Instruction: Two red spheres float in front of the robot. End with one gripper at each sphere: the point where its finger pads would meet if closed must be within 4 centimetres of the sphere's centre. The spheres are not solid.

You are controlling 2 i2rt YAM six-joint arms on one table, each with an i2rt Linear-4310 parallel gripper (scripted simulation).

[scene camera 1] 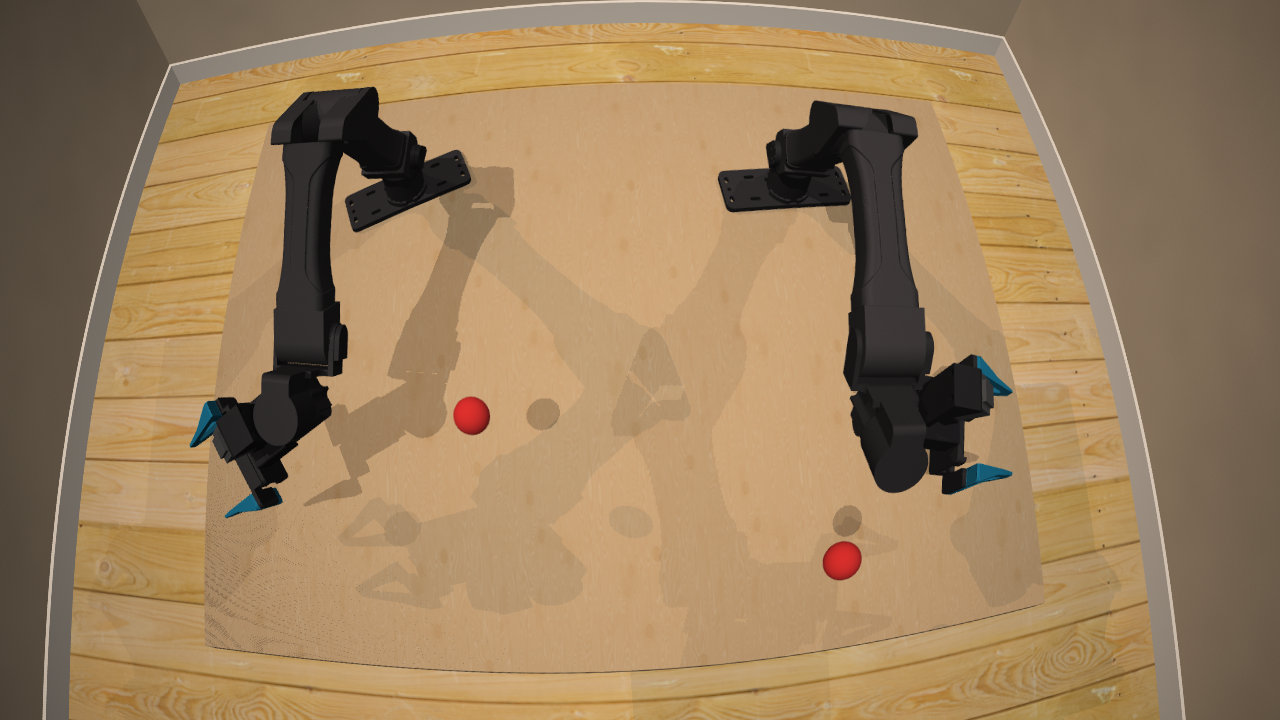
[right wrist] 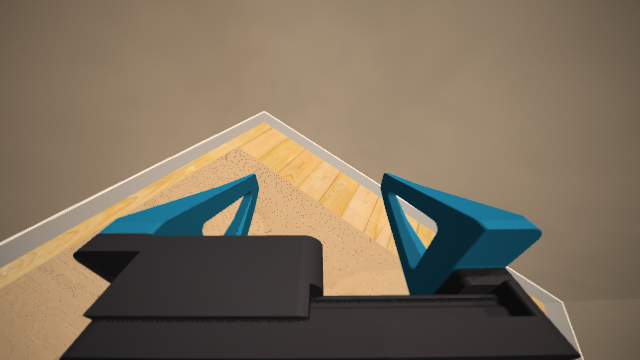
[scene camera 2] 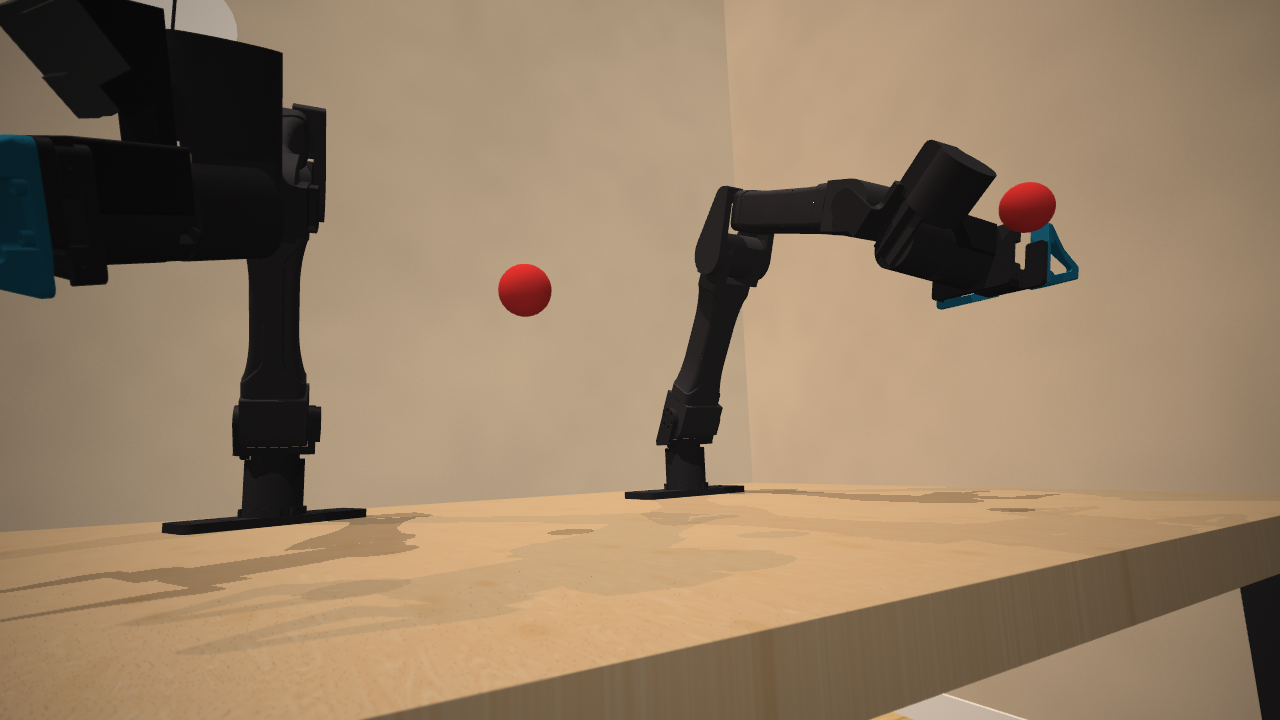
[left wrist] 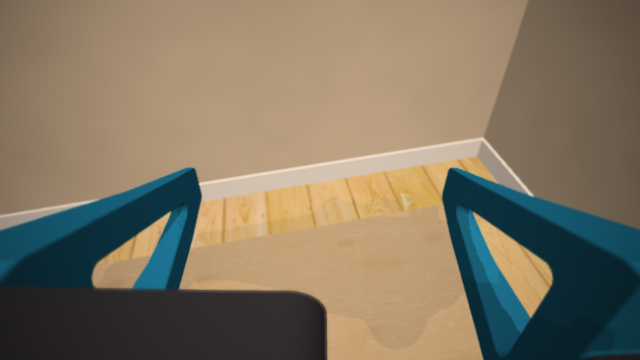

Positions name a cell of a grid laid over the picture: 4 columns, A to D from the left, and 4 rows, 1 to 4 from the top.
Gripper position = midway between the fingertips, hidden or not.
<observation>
In view: my left gripper (scene camera 2: D2), my right gripper (scene camera 1: A3), a red sphere (scene camera 2: D2) and a red sphere (scene camera 2: B2).
My left gripper is seen too in scene camera 1 (scene camera 1: D3) and in the left wrist view (left wrist: C3). My right gripper also shows in the right wrist view (right wrist: B3).
</observation>
